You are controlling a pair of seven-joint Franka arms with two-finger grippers.
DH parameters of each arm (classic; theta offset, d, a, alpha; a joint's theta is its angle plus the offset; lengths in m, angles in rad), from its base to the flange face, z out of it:
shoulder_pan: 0 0.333 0 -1.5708
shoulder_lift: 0 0 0 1.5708
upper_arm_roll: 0 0.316 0.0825 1.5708
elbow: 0 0 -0.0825 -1.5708
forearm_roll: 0 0.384 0 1.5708
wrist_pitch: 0 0 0.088 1.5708
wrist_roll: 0 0.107 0 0
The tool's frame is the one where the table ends.
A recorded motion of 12 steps. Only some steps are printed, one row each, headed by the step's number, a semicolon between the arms.
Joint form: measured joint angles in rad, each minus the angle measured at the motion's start. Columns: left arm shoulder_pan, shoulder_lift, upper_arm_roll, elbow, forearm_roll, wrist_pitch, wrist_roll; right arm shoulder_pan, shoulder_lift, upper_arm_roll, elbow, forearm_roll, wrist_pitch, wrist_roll.
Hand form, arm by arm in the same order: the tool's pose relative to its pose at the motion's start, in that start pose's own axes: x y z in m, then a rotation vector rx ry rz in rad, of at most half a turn. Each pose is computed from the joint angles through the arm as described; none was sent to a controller.
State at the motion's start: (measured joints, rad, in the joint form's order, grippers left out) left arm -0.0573 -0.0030 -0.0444 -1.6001 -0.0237 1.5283 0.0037; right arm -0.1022 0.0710 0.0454 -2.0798 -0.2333 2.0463 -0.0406
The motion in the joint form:
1: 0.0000 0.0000 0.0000 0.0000 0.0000 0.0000 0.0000; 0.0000 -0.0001 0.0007 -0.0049 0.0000 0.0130 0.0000
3: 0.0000 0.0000 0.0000 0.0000 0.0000 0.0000 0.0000; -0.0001 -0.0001 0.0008 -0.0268 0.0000 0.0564 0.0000
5: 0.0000 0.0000 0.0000 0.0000 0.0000 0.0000 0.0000; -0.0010 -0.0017 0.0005 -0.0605 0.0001 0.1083 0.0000
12: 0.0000 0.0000 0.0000 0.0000 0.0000 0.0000 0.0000; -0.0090 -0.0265 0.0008 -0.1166 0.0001 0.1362 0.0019
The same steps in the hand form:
1: 0.0000 0.0000 0.0000 0.0000 0.0000 0.0000; 0.0005 -0.0009 0.0010 0.0001 0.0085 -0.0017
3: 0.0000 0.0000 0.0000 0.0000 0.0000 0.0000; 0.0006 -0.0035 0.0070 0.0017 0.0307 -0.0061
5: 0.0000 0.0000 0.0000 0.0000 0.0000 0.0000; -0.0014 -0.0069 0.0168 0.0049 0.0512 -0.0112
12: 0.0000 0.0000 0.0000 0.0000 0.0000 0.0000; -0.0139 -0.0078 0.0275 0.0086 0.0472 -0.0078

